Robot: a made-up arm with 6 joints. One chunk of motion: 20 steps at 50 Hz.
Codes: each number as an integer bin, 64 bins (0 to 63) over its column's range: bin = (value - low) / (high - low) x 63, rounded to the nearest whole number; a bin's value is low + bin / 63 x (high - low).
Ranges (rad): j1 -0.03..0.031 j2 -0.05..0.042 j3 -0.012..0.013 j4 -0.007..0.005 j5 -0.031..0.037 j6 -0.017..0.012
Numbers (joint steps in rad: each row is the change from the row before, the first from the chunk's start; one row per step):
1: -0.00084 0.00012 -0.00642 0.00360 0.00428 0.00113
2: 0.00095 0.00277 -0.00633 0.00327 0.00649 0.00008
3: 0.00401 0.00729 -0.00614 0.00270 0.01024 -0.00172
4: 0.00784 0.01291 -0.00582 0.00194 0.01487 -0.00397
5: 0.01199 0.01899 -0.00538 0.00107 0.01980 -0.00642
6: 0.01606 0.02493 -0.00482 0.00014 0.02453 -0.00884
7: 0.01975 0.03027 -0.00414 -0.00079 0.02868 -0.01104
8: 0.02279 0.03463 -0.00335 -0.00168 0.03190 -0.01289
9: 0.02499 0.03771 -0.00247 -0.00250 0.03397 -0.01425
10: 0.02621 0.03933 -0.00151 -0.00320 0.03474 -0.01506
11: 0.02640 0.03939 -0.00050 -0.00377 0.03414 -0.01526
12: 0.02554 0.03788 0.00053 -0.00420 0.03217 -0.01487
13: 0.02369 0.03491 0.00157 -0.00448 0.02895 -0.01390
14: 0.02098 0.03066 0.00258 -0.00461 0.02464 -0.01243
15: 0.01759 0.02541 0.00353 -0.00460 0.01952 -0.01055
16: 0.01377 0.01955 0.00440 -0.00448 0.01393 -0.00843
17: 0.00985 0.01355 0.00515 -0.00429 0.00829 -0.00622
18: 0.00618 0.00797 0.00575 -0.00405 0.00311 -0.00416
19: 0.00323 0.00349 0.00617 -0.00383 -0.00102 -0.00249
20: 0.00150 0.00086 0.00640 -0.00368 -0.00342 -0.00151
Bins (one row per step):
1: 30 34 14 56 33 39
2: 32 36 14 54 35 37
3: 35 39 15 51 38 33
4: 39 43 16 47 42 28
5: 43 47 17 42 47 23
6: 48 51 18 37 51 18
7: 51 55 20 33 55 13
8: 55 58 22 28 58 9
9: 57 60 24 24 60 6
10: 58 61 26 20 61 4
11: 58 61 29 17 60 4
12: 57 60 32 15 59 5
13: 55 58 34 13 56 7
14: 53 55 37 13 52 10
15: 49 52 39 13 47 14
16: 45 48 41 13 42 19
17: 41 44 43 14 36 23
18: 37 40 45 15 32 28
19: 34 37 46 17 28 32
20: 33 35 46 17 26 34

